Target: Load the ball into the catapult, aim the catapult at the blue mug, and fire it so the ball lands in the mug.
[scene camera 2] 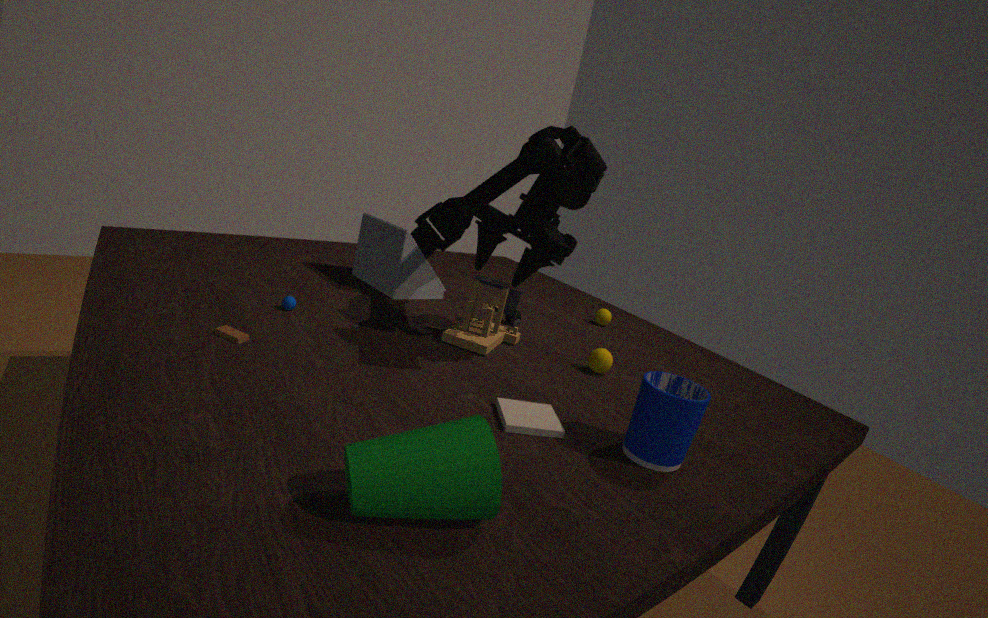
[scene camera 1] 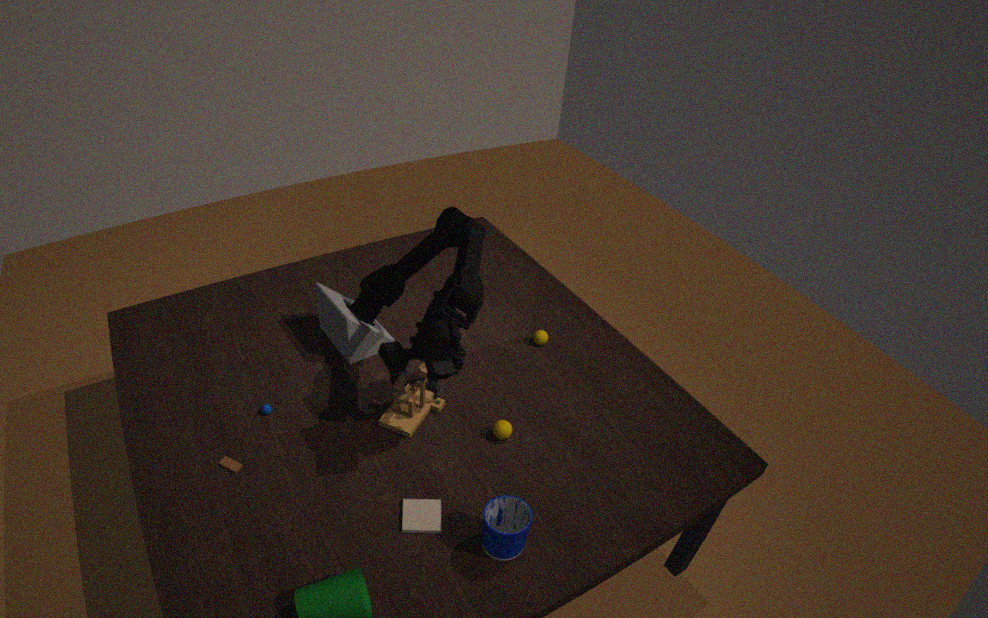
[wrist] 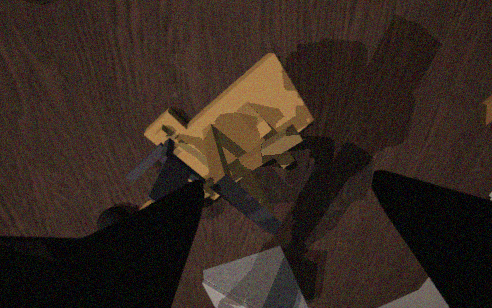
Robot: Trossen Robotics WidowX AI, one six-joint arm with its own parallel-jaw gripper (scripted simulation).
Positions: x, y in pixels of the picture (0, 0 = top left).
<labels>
my gripper: scene camera 2; scene camera 1 410, 380; wrist
wooden catapult: scene camera 2 481, 336; scene camera 1 410, 406; wrist 259, 117
blue mug: scene camera 2; scene camera 1; not seen in the wrist view (out of frame)
white tile: scene camera 2 521, 417; scene camera 1 419, 515; not seen in the wrist view (out of frame)
same spot on my gripper: (wrist: 146, 252) = (scene camera 2: 531, 264)
same spot on blue mug: (scene camera 2: 668, 410) = (scene camera 1: 494, 536)
</labels>
